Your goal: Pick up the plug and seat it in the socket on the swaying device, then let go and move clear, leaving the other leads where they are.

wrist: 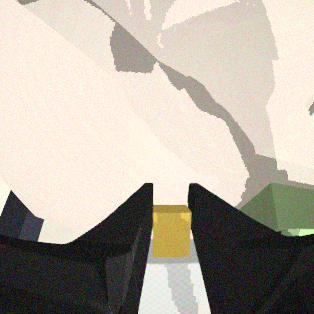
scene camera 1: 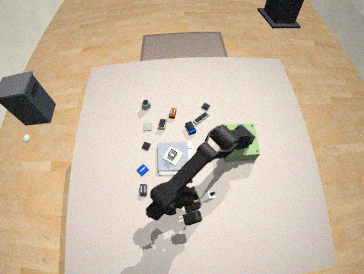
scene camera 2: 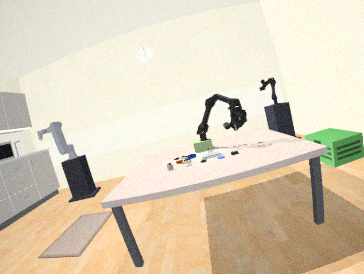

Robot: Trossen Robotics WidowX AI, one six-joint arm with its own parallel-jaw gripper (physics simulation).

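Note:
My gripper (scene camera 1: 198, 201) (scene camera 2: 235, 128) (wrist: 170, 190) is shut on the plug (scene camera 1: 205, 198) (wrist: 171, 235). The plug has a yellow block end between the fingertips, a grey collar and a whitish body. It is held above the table, beyond the device's near-right corner in scene camera 1. The device is a grey plate (scene camera 1: 164, 166) carrying a tilted white square (scene camera 1: 166, 156). A dark-rimmed socket (scene camera 1: 172, 153) stands on that square. The plug is apart from the socket, which does not show in the wrist view. Contact surfaces inside the fingers are partly hidden.
A green block (scene camera 1: 243, 156) (scene camera 2: 203, 146) stands at the arm's base. Around the device lie a blue piece (scene camera 1: 142, 170), a dark piece (scene camera 1: 143, 190), a blue-black piece (scene camera 1: 190, 128), an orange piece (scene camera 1: 172, 113) and a grey cylinder (scene camera 1: 145, 104). The arm overhangs the plate's right side.

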